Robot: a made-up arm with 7 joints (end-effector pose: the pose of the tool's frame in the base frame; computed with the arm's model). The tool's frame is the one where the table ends.
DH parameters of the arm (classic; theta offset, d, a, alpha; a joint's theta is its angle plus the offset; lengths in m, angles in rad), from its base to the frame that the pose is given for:
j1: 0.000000 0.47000 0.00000 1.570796
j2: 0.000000 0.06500 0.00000 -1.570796
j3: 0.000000 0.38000 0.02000 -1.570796
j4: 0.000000 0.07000 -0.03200 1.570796
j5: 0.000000 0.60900 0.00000 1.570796
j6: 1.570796 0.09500 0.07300 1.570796
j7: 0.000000 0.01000 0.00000 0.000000
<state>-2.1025 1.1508 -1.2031 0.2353 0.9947 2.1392 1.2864</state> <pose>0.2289 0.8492 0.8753 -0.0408 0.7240 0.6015 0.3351</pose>
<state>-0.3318 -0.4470 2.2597 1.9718 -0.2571 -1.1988 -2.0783</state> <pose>-0.1078 0.4782 0.7305 0.3841 -0.6975 0.6024 0.0555</pose>
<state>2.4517 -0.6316 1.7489 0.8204 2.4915 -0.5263 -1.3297</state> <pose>-0.4753 -0.1227 1.3030 0.2711 0.5033 0.7519 0.3285</pose>
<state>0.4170 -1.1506 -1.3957 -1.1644 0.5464 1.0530 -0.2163</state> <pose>0.2467 0.6694 0.8500 0.1700 0.6223 0.7561 0.1106</pose>
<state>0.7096 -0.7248 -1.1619 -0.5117 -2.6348 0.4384 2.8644</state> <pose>0.2599 0.6637 1.1727 0.4811 -0.1518 -0.8504 0.1496</pose>
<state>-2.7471 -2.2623 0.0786 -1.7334 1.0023 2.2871 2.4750</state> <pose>-0.5867 -0.0919 0.6924 0.0670 -0.3135 -0.9153 0.2437</pose>
